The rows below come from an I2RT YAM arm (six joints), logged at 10 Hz.
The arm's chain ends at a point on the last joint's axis. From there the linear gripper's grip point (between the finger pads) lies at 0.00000 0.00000 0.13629 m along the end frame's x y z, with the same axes.
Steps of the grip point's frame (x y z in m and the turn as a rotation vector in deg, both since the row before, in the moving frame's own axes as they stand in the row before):
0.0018 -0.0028 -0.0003 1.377 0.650 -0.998
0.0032 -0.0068 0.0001 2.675 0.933 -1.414
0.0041 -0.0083 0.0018 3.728 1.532 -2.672
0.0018 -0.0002 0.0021 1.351 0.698 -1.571
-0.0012 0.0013 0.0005 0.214 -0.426 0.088
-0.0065 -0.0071 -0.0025 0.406 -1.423 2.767
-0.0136 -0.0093 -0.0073 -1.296 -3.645 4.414
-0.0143 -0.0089 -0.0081 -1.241 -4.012 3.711
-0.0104 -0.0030 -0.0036 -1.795 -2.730 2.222
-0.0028 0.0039 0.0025 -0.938 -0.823 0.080
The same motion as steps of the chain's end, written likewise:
0.0003 0.0005 -0.0003 1.377 0.650 -0.998
0.0011 -0.0004 0.0003 2.675 0.933 -1.414
0.0007 0.0006 0.0021 3.728 1.532 -2.672
0.0002 0.0030 0.0021 1.351 0.698 -1.571
-0.0002 0.0018 0.0005 0.214 -0.426 0.088
-0.0031 -0.0061 -0.0025 0.406 -1.423 2.767
-0.0048 -0.0120 -0.0070 -1.296 -3.645 4.414
-0.0047 -0.0115 -0.0077 -1.241 -4.012 3.711
-0.0038 -0.0071 -0.0034 -1.795 -2.730 2.222
-0.0008 0.0017 0.0025 -0.938 -0.823 0.080

